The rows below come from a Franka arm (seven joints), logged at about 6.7 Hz.
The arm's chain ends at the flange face. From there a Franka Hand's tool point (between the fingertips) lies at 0.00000 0.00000 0.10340 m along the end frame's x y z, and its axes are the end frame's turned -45 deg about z.
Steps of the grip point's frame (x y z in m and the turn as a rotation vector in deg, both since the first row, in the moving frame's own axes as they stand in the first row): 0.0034, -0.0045, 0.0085, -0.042, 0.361, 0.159; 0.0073, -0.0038, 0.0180, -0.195, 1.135, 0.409; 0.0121, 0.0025, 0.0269, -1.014, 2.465, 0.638
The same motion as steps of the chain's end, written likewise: -0.0013, -0.0052, 0.0085, 0.226, 0.285, 0.159; 0.0008, -0.0067, 0.0180, 0.665, 0.940, 0.409; 0.0059, -0.0050, 0.0270, 1.026, 2.460, 0.638
